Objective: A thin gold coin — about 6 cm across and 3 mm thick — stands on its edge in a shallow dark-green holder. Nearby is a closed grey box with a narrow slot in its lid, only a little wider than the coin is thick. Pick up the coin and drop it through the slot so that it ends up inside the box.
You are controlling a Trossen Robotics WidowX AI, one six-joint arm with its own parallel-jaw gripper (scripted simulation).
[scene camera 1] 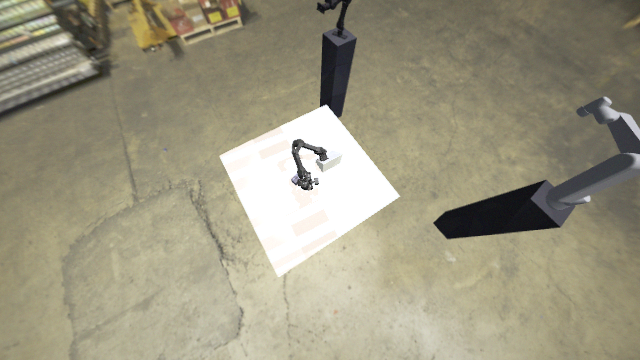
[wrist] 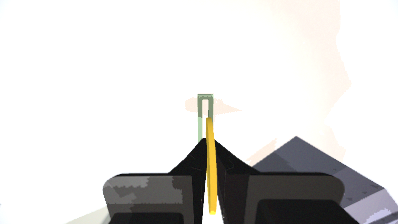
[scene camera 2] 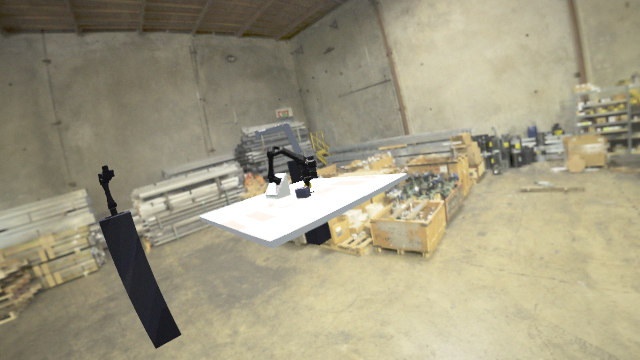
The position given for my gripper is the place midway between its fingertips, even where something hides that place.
My gripper (wrist: 207,142) carries a gold coin (wrist: 211,172).
